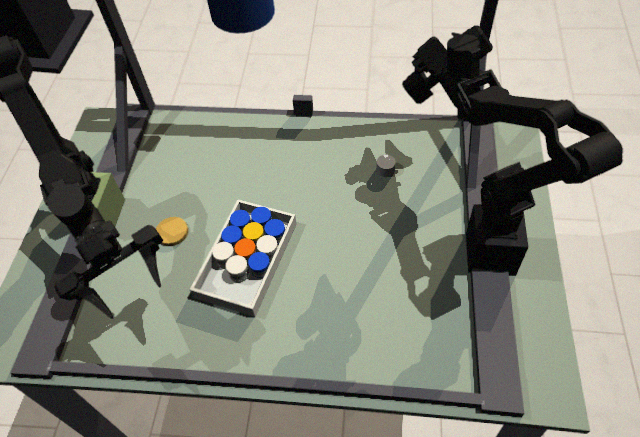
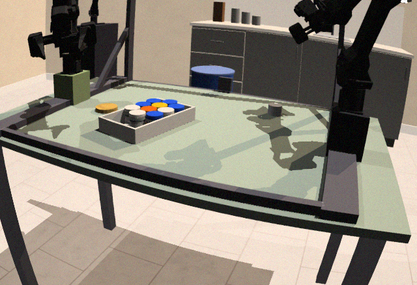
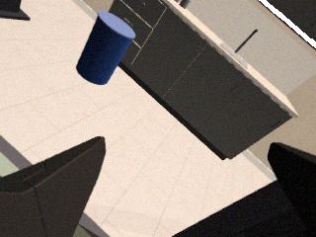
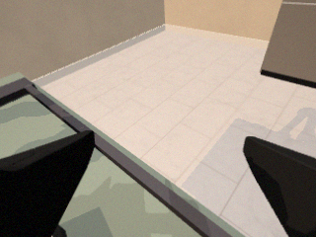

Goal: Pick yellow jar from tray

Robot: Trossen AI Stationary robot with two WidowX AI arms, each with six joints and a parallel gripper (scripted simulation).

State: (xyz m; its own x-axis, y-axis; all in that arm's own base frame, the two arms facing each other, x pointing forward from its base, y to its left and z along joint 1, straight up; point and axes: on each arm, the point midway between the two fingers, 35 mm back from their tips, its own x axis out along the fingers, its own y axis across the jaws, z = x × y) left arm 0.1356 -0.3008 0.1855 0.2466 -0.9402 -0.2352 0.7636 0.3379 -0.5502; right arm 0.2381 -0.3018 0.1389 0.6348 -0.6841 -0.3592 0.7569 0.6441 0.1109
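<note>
Now: the blue jar 270 mm behind my right hand, 220 mm below it and 190 mm to the left of it. Round my right hand: yellow jar: 260 mm behind, 220 mm below, 140 mm to the left; flat orange disc: 260 mm behind, 230 mm below, 60 mm to the right; orange jar: 220 mm below, 210 mm behind, 130 mm to the left.
</note>
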